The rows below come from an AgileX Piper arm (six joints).
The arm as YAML. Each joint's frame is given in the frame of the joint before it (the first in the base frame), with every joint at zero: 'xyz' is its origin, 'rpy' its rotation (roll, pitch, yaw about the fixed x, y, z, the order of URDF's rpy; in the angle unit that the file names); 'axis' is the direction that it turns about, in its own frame. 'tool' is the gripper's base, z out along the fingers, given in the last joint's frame.
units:
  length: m
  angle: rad
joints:
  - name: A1
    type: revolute
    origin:
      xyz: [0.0, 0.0, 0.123]
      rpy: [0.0, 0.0, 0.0]
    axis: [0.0, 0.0, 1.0]
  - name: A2
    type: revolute
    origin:
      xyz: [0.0, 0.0, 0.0]
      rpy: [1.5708, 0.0, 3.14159]
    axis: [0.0, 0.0, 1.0]
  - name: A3
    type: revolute
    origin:
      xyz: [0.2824, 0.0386, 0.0]
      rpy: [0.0, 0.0, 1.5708]
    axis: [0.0, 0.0, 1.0]
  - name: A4
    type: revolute
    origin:
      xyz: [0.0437, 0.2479, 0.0]
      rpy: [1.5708, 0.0, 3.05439]
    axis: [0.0, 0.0, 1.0]
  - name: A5
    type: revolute
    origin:
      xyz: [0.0, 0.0, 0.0]
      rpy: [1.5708, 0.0, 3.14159]
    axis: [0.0, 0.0, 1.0]
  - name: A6
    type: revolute
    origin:
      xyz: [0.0, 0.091, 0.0]
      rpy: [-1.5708, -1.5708, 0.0]
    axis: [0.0, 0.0, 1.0]
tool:
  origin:
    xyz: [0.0, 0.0, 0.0]
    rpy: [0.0, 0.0, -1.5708]
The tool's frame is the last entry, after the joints.
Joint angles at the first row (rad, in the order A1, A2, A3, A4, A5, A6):
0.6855, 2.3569, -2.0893, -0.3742, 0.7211, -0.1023
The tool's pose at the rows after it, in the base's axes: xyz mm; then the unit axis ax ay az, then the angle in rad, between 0 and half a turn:
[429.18, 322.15, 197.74, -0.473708, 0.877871, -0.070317, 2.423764]
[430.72, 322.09, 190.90, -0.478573, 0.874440, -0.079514, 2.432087]
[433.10, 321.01, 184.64, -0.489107, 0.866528, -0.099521, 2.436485]
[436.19, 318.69, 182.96, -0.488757, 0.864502, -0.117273, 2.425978]
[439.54, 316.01, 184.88, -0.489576, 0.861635, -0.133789, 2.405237]
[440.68, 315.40, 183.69, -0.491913, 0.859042, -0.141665, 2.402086]
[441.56, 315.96, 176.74, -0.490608, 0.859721, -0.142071, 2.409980]
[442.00, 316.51, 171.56, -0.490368, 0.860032, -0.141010, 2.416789]
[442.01, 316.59, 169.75, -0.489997, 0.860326, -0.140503, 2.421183]
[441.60, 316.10, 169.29, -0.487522, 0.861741, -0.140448, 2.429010]
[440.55, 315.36, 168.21, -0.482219, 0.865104, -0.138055, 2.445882]
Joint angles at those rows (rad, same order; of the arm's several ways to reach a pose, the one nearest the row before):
0.6855, 2.3701, -2.0893, -0.3813, 0.7188, -0.1012
0.6855, 2.3838, -2.0893, -0.4004, 0.7175, -0.1004
0.6855, 2.3974, -2.0893, -0.4437, 0.7167, -0.1004
0.6834, 2.4034, -2.0893, -0.4957, 0.7125, -0.0725
0.6798, 2.4034, -2.0893, -0.5463, 0.7028, -0.0487
0.6794, 2.4070, -2.0893, -0.5676, 0.7008, -0.0421
0.6795, 2.4203, -2.0893, -0.5726, 0.6975, -0.0324
0.6794, 2.4301, -2.0893, -0.5716, 0.6947, -0.0295
0.6794, 2.4332, -2.0894, -0.5695, 0.6958, -0.0295
0.6794, 2.4332, -2.0893, -0.5658, 0.7041, -0.0284
0.6794, 2.4332, -2.0894, -0.5524, 0.7203, -0.0284

